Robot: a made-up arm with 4 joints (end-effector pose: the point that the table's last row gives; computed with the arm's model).
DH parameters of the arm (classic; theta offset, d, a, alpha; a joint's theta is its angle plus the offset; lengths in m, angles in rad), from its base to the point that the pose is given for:
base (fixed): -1.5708 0.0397 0 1.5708
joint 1: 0 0.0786 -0.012 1.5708
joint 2: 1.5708 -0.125 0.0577 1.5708
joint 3: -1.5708 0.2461 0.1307 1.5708
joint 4: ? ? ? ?
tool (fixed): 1.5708 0.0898 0 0
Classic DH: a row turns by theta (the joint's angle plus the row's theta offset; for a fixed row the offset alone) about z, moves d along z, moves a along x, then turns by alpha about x.
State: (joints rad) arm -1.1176 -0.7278 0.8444 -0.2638
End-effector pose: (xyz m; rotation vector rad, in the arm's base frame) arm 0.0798 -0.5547 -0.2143 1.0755 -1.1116 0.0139
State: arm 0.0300 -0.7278 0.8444 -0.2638
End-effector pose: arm 0.0798 -0.4594 0.4412 0.0408 -0.8763 0.5821
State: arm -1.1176 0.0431 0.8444 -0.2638
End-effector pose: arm -0.3017 -0.5432 -0.1907 0.7830 -0.6425 -0.5851
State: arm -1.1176 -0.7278 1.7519 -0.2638
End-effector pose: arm -0.0329 -0.4049 -0.3989 1.2382 -1.7417 -0.7023
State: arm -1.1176 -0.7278 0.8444 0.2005
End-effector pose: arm 0.1737 -0.4760 -0.2266 1.4868 -1.1364 0.2837
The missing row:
joint 4: 1.5708 0.0996 0.2522 1.5708
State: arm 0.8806 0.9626 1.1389 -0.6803
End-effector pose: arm -0.5906 0.3282 0.2167 -1.8157 -1.3296 -0.8790
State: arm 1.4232 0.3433 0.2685 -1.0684
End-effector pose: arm -0.2384 0.4915 0.3530 -2.4879 -0.4260 -0.3824
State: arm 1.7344 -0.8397 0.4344 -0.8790
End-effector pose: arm 0.0873 0.5571 0.2609 -2.2048 -0.0367 1.1679
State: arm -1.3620 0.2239 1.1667 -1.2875
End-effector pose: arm -0.5046 -0.3913 -0.0075 -0.0649 -0.0910 -1.1741
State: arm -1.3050 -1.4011 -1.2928 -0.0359
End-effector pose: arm 0.4413 -0.0585 0.1758 0.1084 0.0907 1.5227
